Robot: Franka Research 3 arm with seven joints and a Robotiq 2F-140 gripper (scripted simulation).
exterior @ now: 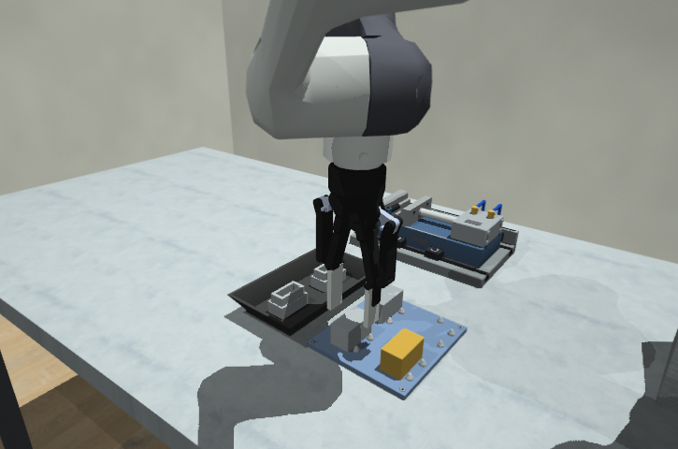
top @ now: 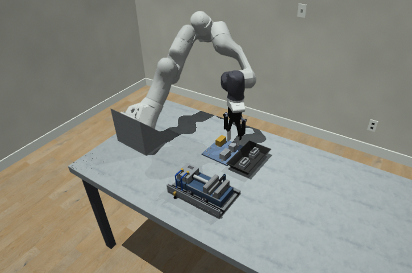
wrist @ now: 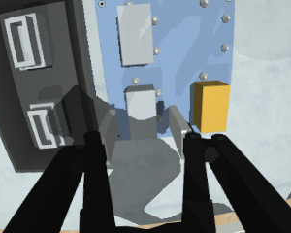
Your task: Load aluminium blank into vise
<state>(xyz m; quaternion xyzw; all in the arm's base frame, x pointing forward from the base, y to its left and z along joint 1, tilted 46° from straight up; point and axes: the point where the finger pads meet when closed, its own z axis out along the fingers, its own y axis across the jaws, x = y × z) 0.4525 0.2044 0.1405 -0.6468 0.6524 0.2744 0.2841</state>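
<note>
Now: hand 90 mm past the brass blank and 60 mm above it. The rest, counted from my hand: fixed jaw: 160 mm ahead, 360 mm to the right.
</note>
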